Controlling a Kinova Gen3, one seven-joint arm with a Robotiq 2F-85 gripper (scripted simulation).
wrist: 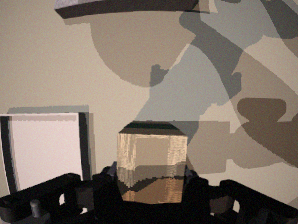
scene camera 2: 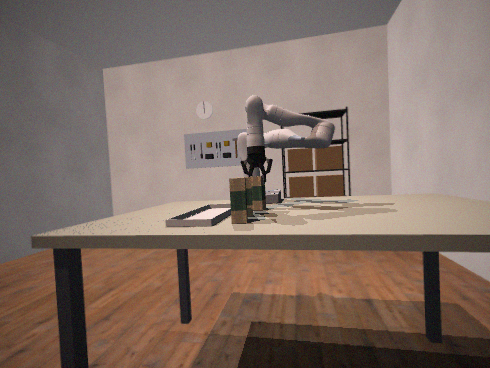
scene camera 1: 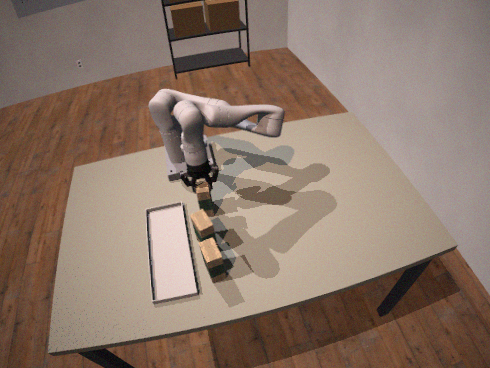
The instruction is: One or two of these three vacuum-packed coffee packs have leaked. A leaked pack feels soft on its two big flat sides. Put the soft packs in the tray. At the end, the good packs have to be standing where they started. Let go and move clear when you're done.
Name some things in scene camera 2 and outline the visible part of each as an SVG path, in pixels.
A white tray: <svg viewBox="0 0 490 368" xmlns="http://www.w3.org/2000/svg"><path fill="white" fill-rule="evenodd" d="M231 204L205 205L166 219L166 227L213 226L231 214Z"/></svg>
